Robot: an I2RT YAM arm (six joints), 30 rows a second.
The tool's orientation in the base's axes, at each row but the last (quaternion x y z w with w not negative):
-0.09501 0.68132 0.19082 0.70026
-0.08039 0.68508 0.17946 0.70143
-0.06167 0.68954 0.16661 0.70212
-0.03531 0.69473 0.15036 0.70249
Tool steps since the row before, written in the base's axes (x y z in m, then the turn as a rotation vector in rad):
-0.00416 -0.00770 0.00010 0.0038 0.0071 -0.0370
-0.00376 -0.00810 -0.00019 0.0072 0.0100 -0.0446
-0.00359 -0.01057 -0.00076 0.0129 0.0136 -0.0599
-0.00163 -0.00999 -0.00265 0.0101 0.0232 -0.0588
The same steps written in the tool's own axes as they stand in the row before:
-0.00115 -0.00534 -0.00684 0.0376 0.0002 0.0043
-0.00095 -0.00614 -0.00642 0.0455 0.0007 0.0081
-0.00080 -0.00887 -0.00678 0.0612 0.0001 0.0140
0.00101 -0.00951 -0.00424 0.0617 0.0101 0.0139

